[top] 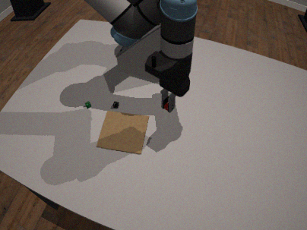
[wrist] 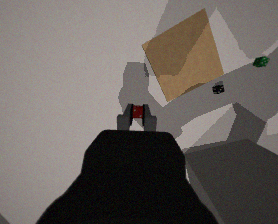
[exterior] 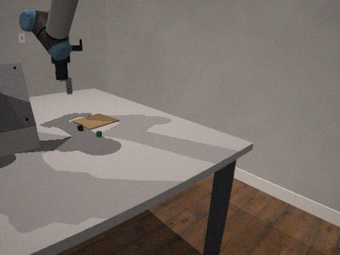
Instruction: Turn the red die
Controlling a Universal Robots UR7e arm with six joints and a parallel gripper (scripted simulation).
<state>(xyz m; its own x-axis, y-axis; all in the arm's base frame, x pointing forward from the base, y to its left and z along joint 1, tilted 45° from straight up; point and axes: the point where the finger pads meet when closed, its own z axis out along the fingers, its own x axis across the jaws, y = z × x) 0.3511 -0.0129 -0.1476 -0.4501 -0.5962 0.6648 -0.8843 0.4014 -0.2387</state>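
My gripper is now 4 cm short of the tan mat, 13 cm to the left of it and 12 cm above it. The rest, counted from my hand: green die 3 cm behind, 28 cm to the right, 11 cm below; then black die 5 cm behind, 18 cm to the right, 11 cm below; then red die 1 cm below.
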